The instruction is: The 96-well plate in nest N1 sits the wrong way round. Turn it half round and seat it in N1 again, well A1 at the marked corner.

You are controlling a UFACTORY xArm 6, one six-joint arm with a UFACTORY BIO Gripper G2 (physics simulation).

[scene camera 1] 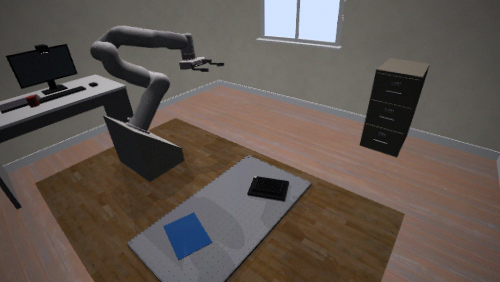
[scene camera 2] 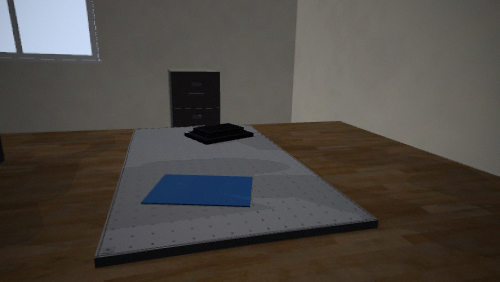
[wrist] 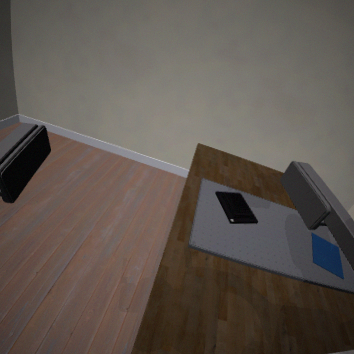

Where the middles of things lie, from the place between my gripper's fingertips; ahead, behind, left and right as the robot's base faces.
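The flat blue square (scene camera 2: 199,190) is a long way to the right of my hand, well ahead of it too, and far below it.
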